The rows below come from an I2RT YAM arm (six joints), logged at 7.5 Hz.
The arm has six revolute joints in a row. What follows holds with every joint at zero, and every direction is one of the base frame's.
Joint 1 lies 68.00 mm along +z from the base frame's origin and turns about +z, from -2.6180 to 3.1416 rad.
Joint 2 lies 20.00 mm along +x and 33.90 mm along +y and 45.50 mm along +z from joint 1 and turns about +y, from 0.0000 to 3.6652 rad.
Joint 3 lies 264.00 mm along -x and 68.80 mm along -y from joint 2 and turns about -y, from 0.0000 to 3.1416 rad.
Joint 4 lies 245.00 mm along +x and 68.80 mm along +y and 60.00 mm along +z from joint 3 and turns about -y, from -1.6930 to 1.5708 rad.
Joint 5 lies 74.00 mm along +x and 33.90 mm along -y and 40.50 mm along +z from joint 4 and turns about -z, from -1.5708 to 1.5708 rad.
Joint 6 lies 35.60 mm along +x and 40.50 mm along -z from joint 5 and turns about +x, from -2.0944 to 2.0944 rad.
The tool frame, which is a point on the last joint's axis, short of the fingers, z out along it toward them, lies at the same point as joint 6; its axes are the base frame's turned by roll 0.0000, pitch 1.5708 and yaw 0.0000 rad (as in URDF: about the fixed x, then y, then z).
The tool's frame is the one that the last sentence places.
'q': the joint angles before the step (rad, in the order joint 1, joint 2, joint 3, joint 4, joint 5, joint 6). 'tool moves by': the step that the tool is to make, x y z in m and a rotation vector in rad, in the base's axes. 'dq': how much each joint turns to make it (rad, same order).
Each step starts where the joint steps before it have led.
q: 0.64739 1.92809 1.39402 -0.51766 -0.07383 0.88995
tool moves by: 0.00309 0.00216 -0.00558 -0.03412 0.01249 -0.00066
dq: 0.00122 0.02878 0.02404 -0.02633 0.01813 -0.00786
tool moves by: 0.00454 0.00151 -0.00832 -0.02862 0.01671 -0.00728
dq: -0.00254 0.03500 0.02195 -0.01761 0.01351 -0.00159
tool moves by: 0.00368 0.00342 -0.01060 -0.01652 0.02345 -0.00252
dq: 0.00129 0.03948 0.01936 -0.00839 0.00078 0.00385
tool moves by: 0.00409 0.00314 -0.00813 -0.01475 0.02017 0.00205
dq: -0.00001 0.03658 0.02577 -0.01425 -0.00120 -0.00172
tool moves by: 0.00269 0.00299 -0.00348 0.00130 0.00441 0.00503
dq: 0.00137 0.01968 0.01612 0.00074 -0.00484 -0.00192
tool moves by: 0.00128 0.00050 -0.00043 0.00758 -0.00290 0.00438
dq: -0.00138 0.00330 0.00204 0.00796 -0.00621 -0.00361
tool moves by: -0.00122 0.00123 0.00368 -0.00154 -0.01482 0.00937
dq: 0.00459 -0.00879 0.00000 0.00165 0.00742 -0.00848
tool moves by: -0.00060 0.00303 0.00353 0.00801 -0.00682 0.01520
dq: 0.00593 -0.00243 0.00915 -0.00166 -0.00581 -0.00756
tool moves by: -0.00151 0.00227 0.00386 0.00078 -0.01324 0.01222
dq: 0.00665 -0.00718 0.00313 0.00021 0.00448 -0.00822
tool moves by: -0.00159 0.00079 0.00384 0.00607 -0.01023 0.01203
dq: 0.00352 -0.01080 -0.00271 0.00330 -0.00226 -0.00836
